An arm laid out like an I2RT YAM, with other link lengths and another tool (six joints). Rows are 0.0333 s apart.
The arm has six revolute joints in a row. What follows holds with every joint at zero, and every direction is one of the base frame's.
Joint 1 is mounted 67.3 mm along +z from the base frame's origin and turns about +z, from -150.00 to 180.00 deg.
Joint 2 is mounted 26.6 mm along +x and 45.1 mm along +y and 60.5 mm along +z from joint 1 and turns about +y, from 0.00 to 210.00 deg.
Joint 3 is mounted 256.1 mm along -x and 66.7 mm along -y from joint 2 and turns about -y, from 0.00 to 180.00 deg.
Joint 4 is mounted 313.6 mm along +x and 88.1 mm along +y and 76.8 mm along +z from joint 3 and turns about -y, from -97.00 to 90.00 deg.
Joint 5 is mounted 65.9 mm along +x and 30.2 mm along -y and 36.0 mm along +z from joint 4 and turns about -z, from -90.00 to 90.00 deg.
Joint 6 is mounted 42.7 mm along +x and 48.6 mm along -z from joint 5 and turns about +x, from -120.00 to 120.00 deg.
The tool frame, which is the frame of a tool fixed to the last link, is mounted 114.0 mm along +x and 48.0 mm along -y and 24.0 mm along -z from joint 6; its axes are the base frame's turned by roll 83.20, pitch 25.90 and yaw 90.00 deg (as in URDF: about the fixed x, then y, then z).
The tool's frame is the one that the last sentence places.
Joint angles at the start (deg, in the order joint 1, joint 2, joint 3, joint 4, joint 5, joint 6):
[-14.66 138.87 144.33 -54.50 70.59 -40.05]
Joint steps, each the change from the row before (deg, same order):
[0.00 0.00 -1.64 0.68 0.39 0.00]
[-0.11 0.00 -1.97 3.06 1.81 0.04]
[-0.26 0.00 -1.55 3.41 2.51 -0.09]
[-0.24 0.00 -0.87 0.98 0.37 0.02]
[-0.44 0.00 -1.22 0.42 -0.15 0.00]
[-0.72 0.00 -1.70 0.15 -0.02 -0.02]
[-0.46 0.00 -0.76 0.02 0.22 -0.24]
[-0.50 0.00 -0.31 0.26 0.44 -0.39]
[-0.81 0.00 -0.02 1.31 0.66 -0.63]
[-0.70 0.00 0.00 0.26 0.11 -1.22]
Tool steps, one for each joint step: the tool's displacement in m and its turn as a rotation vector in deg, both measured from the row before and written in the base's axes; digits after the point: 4 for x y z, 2 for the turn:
[0.0013 -0.0003 -0.0087 -0.04 1.00 -0.25]
[0.0002 -0.0011 -0.0059 -1.61 -0.74 -1.30]
[-0.0022 -0.0018 -0.0018 -2.27 -1.23 -1.92]
[-0.0007 -0.0022 -0.0039 -0.29 -0.06 -0.50]
[-0.0009 -0.0043 -0.0075 0.32 0.74 -0.34]
[-0.0028 -0.0067 -0.0104 0.45 1.50 -0.70]
[-0.0023 -0.0041 -0.0041 0.08 0.99 -0.56]
[-0.0027 -0.0043 -0.0006 -0.25 0.53 -0.71]
[-0.0040 -0.0070 0.0024 -0.78 -0.46 -1.13]
[-0.0027 -0.0064 0.0009 0.04 0.96 -0.56]

